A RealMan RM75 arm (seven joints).
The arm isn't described. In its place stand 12 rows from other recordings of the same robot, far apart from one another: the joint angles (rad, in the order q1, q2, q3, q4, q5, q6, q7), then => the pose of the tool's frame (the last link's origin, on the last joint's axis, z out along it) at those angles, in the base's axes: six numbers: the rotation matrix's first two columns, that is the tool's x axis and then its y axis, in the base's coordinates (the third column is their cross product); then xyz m.
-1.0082, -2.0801, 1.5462, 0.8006, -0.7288, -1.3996, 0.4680 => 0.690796, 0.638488, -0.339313, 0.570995, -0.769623, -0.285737, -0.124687, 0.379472, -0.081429
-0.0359, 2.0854, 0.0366, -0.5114, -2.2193, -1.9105, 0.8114 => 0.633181, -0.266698, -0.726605, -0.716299, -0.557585, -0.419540, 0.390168, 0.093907, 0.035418
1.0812, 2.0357, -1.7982, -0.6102, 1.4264, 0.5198, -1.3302 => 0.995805, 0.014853, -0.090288, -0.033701, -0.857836, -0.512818, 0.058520, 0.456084, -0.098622
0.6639, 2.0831, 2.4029, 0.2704, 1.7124, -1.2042, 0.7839 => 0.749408, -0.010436, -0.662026, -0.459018, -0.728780, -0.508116, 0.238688, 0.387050, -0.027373
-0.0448, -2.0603, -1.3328, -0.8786, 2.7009, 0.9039, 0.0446 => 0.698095, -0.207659, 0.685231, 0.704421, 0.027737, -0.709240, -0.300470, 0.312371, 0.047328
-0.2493, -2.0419, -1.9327, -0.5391, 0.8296, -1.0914, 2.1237 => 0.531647, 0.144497, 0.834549, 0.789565, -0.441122, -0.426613, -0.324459, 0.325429, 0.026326
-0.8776, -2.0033, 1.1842, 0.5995, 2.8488, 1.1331, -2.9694 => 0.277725, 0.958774, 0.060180, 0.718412, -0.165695, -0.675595, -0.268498, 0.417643, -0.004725
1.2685, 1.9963, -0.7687, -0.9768, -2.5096, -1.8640, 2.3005 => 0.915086, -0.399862, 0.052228, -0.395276, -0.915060, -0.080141, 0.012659, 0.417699, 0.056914
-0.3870, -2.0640, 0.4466, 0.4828, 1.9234, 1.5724, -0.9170 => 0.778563, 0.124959, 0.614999, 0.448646, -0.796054, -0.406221, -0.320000, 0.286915, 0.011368
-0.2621, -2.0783, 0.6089, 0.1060, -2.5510, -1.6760, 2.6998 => 0.557579, -0.458642, 0.691920, 0.795755, 0.057952, -0.602840, -0.363584, 0.247518, 0.087735
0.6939, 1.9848, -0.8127, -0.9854, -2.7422, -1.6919, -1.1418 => -0.718633, 0.654412, -0.235183, 0.578637, 0.750315, 0.319699, 0.273308, 0.359985, 0.068843
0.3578, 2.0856, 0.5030, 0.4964, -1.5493, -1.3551, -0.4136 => 0.769122, 0.135527, -0.624566, -0.638338, 0.210642, -0.740374, 0.306449, 0.303781, -0.016945
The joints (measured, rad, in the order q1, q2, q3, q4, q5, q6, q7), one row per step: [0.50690 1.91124 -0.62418 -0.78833 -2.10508 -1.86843 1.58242]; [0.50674 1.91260 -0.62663 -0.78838 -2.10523 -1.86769 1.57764]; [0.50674 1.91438 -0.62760 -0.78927 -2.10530 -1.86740 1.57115]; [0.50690 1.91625 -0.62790 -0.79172 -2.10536 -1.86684 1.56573]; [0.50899 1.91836 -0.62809 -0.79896 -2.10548 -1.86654 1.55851]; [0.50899 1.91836 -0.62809 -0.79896 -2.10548 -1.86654 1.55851]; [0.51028 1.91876 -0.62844 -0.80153 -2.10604 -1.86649 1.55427]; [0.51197 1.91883 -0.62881 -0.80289 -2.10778 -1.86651 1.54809]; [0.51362 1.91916 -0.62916 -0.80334 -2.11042 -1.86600 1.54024]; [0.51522 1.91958 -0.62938 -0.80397 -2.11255 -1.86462 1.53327]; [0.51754 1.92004 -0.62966 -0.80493 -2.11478 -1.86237 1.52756]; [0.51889 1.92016 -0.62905 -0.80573 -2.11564 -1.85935 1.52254]
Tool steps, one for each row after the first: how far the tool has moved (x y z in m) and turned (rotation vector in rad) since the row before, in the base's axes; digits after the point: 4 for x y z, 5 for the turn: [-0.0002 -0.0001 -0.0008 -0.00058 -0.00142 0.00476]; [-0.0003 -0.0001 -0.0007 0.00115 -0.00099 0.00667]; [-0.0004 0.0001 -0.0004 0.00242 -0.00143 0.00638]; [-0.0014 0.0010 0.0002 0.00545 -0.00441 0.01266]; [0.0000 0.0000 0.0000 0.00000 0.00000 0.00000]; [-0.0006 0.0005 0.0002 0.00209 -0.00274 0.00655]; [-0.0004 0.0005 0.0000 0.00148 -0.00360 0.00774]; [-0.0003 0.0004 -0.0002 0.00133 -0.00409 0.00826]; [-0.0003 0.0005 -0.0002 0.00220 -0.00383 0.00729]; [-0.0005 0.0008 -0.0002 0.00258 -0.00419 0.00669]; [-0.0002 0.0008 0.0001 0.00453 -0.00307 0.00483]
